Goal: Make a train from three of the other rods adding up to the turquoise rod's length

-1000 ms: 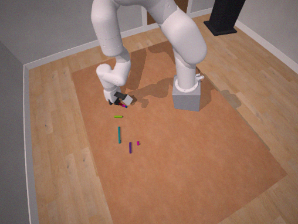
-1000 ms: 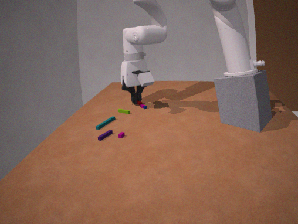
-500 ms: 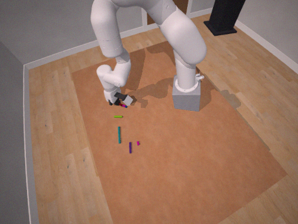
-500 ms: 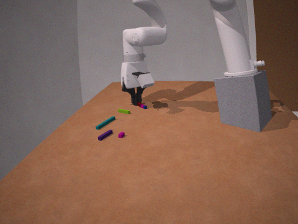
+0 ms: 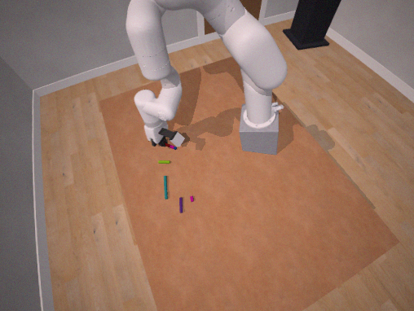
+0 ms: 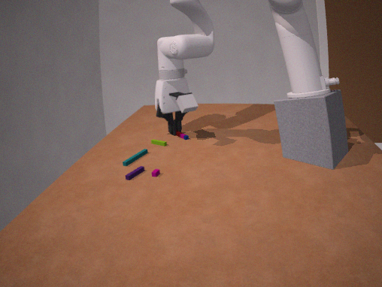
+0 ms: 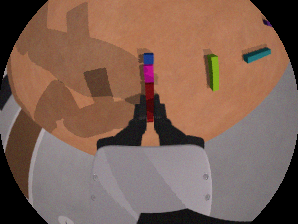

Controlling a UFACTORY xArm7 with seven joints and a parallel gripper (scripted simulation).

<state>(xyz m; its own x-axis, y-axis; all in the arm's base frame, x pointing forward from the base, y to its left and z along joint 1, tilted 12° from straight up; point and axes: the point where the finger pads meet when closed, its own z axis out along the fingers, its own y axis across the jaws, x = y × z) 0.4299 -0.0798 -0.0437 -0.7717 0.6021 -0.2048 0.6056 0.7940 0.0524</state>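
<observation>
Now: the red rod 2 cm below my hand. Also, from my hand: lime rod 10 cm to the left, 2 cm below, 1 cm ahead; blue rod 5 cm behind, 4 cm to the left, 2 cm below; turquoise rod 22 cm to the left, 2 cm below, 2 cm ahead.
</observation>
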